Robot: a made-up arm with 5 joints.
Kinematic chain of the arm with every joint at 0, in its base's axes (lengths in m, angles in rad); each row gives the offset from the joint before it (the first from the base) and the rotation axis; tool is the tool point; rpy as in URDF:
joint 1: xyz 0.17 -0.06 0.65 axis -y
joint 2: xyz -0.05 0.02 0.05 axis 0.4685 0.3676 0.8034
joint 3: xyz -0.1 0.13 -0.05 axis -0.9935 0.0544 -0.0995
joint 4: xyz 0 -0.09 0.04 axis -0.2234 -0.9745 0.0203
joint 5: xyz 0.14 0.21 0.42 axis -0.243 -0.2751 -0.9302
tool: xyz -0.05 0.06 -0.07 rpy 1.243 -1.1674 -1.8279
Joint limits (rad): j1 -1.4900..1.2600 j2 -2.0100..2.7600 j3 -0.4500..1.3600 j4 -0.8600..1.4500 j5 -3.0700..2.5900
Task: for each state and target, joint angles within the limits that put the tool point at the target. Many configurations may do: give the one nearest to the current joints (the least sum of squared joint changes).
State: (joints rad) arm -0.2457 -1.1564 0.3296 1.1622 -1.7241
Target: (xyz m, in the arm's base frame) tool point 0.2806 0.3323 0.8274
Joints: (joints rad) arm -0.3146 -1.6304 -0.1989 0.1483 -1.9168
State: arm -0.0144 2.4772 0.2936 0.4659 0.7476
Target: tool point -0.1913 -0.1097 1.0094
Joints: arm 0.8987 2.2629 0.2113 0.0191 0.8401
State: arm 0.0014 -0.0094 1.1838 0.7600 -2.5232
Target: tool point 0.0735 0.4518 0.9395
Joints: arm -0.3106 0.0503 0.8734 0.4287 -2.5920
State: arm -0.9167 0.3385 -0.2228 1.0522 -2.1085
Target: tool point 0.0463 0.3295 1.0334
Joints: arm -0.8165 -0.4131 -0.1059 1.0507 -2.0805
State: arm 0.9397 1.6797 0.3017 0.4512 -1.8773
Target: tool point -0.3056 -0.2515 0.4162
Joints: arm 1.2600 0.9562 -0.1711 1.1571 -1.8548
